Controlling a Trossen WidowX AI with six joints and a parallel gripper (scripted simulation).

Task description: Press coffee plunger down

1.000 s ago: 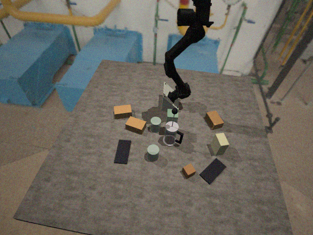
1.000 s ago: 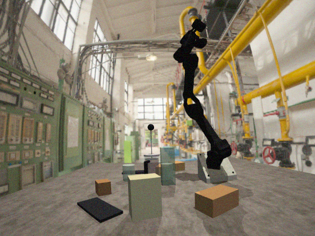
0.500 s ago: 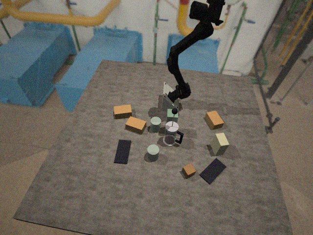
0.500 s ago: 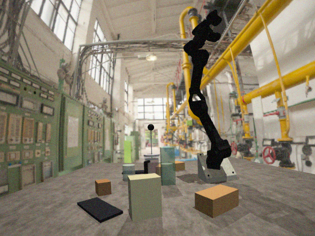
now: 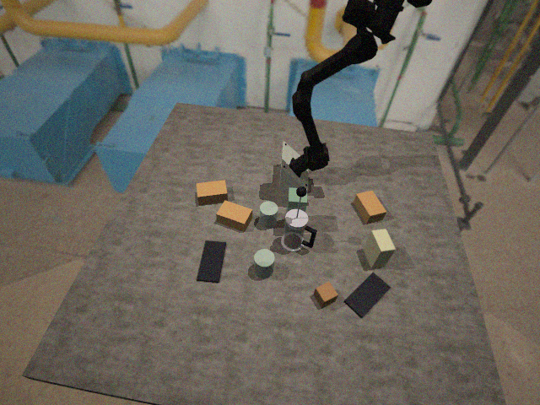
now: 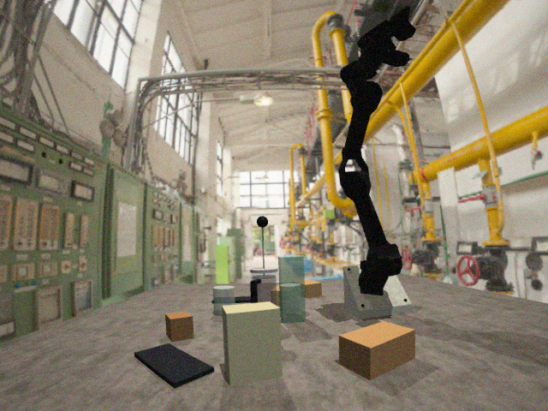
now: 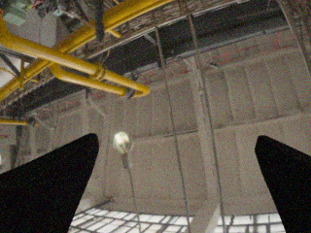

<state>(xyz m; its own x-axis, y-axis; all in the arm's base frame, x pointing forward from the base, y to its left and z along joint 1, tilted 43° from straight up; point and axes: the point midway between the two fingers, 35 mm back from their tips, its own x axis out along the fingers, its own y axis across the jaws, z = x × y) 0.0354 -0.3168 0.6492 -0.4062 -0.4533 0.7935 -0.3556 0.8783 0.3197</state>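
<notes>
Right now the coffee press is 66 cm below my gripper tip, 41 cm ahead of it and 13 cm to the right of it. Also, from my gripper tip: cream block 74 cm below, 38 cm ahead, 14 cm to the left; then green block 71 cm below, 33 cm ahead, 16 cm to the right.
</notes>
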